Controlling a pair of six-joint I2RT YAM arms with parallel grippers.
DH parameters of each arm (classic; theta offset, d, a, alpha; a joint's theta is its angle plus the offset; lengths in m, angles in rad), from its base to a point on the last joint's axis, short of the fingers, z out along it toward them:
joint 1: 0 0.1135 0.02 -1.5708
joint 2: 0 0 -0.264 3.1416
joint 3: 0.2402 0 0.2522 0
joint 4: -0.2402 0 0.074 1.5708
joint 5: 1.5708 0 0 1.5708
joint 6: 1.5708 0.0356 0 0
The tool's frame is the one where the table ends.
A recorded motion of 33 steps. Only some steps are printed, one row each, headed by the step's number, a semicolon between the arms.
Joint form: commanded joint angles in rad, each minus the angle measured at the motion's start. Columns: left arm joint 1, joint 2, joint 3, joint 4, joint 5, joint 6; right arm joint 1, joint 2, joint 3, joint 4, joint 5, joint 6.
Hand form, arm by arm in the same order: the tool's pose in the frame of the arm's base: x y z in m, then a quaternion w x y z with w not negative. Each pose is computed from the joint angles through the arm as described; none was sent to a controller.
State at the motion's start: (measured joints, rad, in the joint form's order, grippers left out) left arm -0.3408 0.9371 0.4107 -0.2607 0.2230 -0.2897; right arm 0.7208 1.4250 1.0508 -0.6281 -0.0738 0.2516
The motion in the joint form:
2: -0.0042 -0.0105 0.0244 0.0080 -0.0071 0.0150; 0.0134 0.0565 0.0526 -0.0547 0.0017 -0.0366
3: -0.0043 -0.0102 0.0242 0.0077 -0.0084 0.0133; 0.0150 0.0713 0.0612 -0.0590 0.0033 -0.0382
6: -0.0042 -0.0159 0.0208 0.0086 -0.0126 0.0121; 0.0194 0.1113 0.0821 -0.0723 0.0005 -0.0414
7: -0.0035 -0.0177 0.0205 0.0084 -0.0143 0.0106; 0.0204 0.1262 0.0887 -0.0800 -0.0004 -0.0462
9: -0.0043 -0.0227 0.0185 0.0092 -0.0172 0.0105; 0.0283 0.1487 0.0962 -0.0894 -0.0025 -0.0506
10: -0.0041 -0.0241 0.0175 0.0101 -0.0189 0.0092; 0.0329 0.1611 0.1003 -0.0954 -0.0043 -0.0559
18: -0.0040 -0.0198 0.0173 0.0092 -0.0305 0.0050; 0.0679 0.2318 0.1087 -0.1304 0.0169 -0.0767
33: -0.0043 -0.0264 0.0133 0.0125 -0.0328 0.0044; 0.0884 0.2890 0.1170 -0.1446 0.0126 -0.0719
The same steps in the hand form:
2: 0.1722 -0.0700 0.1882 0.35019 0.07525 0.90839 -0.21572; 0.2208 0.2027 0.2462 0.20824 -0.25701 0.93231 0.14619
3: 0.1722 -0.0700 0.1881 0.34986 0.07423 0.90868 -0.21539; 0.2225 0.2048 0.2444 0.20406 -0.25848 0.93329 0.14323
6: 0.1715 -0.0695 0.1879 0.35182 0.07294 0.90832 -0.21417; 0.2264 0.2104 0.2386 0.18930 -0.26281 0.93605 0.13749
7: 0.1714 -0.0693 0.1881 0.35257 0.07166 0.90823 -0.21374; 0.2277 0.2120 0.2359 0.18240 -0.26582 0.93707 0.13402
9: 0.1709 -0.0692 0.1883 0.35461 0.07155 0.90759 -0.21312; 0.2280 0.2157 0.2311 0.17106 -0.27207 0.93800 0.12990
10: 0.1707 -0.0690 0.1883 0.35533 0.07058 0.90747 -0.21274; 0.2280 0.2178 0.2283 0.16446 -0.27703 0.93806 0.12747
18: 0.1712 -0.0687 0.1874 0.35438 0.06610 0.90930 -0.20787; 0.2245 0.2288 0.2082 0.12592 -0.30249 0.93975 0.09754
33: 0.1704 -0.0684 0.1874 0.35724 0.06573 0.90823 -0.20777; 0.2230 0.2370 0.1927 0.09612 -0.31063 0.94171 0.08630

